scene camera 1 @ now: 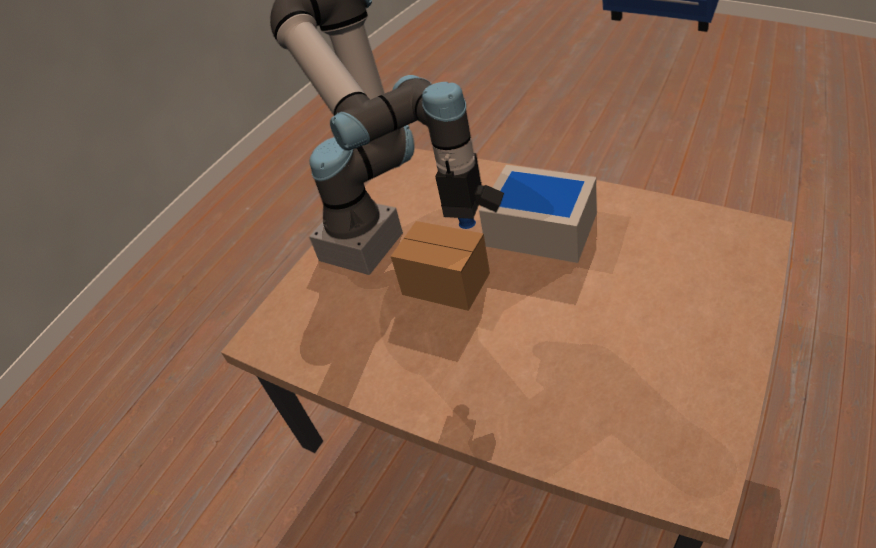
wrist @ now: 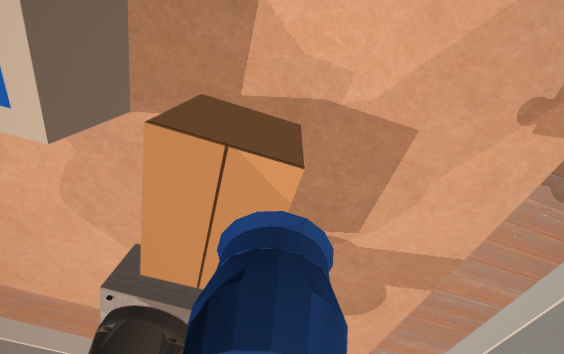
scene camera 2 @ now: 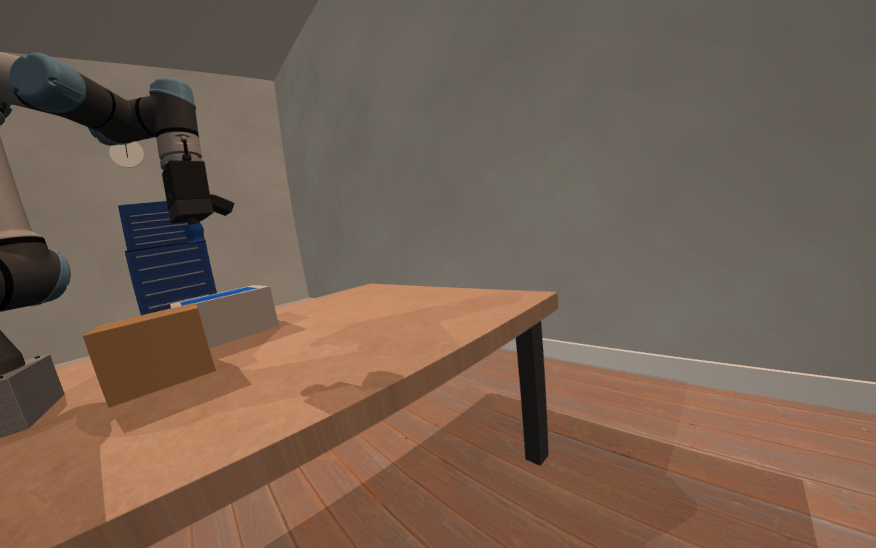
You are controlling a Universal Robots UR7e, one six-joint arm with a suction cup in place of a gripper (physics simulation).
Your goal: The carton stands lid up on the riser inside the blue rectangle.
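Places are measured from the arm's base along level axes (x right, y ahead, z up), in metres.
Pixels of known places: hand, tool point: (scene camera 1: 467, 223) (wrist: 274, 258) (scene camera 2: 196, 242); arm's base, link origin: (scene camera 1: 352, 220) (wrist: 150, 334).
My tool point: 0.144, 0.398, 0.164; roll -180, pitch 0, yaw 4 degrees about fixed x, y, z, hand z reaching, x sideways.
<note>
Ahead of a thing's pixels: the offset from my tool point to its top centre, as dx, dy, dz. Level surfaces: height alone.
The brown carton {-0.052, -0.111, -0.124} (scene camera 1: 432, 281) (scene camera 2: 151, 358) (wrist: 175, 200) stands upright on the table, lid up, with its lid seam showing in scene camera 1 and the wrist view. It is beside the pale grey riser {-0.292, +0.072, -0.134} (scene camera 1: 529, 235) (scene camera 2: 242, 316) (wrist: 85, 65), between it and the arm's base. The blue rectangle {-0.292, +0.072, -0.134} (scene camera 1: 549, 187) (scene camera 2: 219, 295) (wrist: 3, 92) lies bare on the riser's top. My gripper, a blue suction cup (scene camera 1: 467, 222) (scene camera 2: 194, 232) (wrist: 275, 225), is open. It hangs in the air well above the carton's height, apart from it, with nothing on it.
The arm's grey base block (scene camera 1: 342, 252) (scene camera 2: 41, 394) (wrist: 132, 272) is close to the carton on the table {dz -0.254} (scene camera 1: 678, 290) (scene camera 2: 387, 310). A black camera block (scene camera 1: 489, 197) (scene camera 2: 222, 205) sticks out beside the cup. A blue cabinet (scene camera 1: 658, 7) (scene camera 2: 171, 277) stands beyond the table.
</note>
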